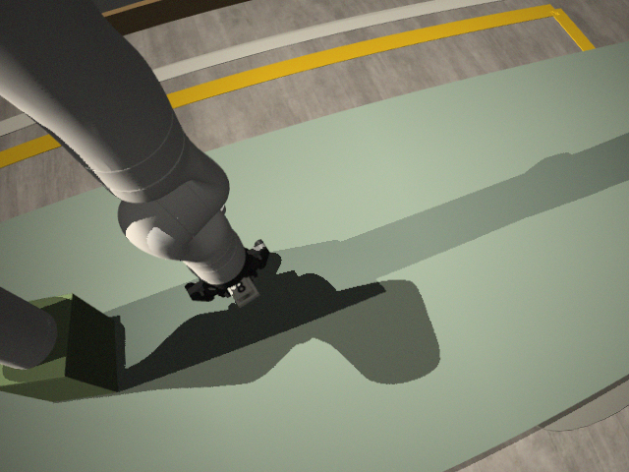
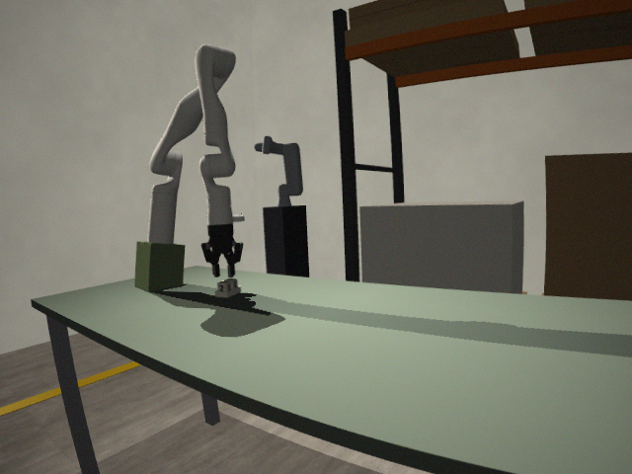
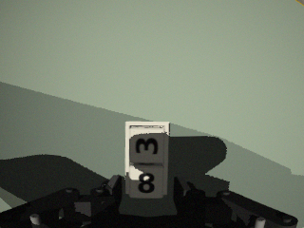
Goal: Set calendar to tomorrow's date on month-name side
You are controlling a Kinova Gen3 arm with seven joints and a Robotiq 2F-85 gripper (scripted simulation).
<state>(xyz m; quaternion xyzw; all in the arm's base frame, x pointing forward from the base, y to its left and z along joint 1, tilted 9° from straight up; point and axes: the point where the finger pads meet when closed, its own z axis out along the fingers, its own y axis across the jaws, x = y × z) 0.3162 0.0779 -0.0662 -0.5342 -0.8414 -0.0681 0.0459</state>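
Now: hand 5 cm above the white cube. Also, from my hand: white tray (6 cm below, 1 cm to the left, 1 cm behind).
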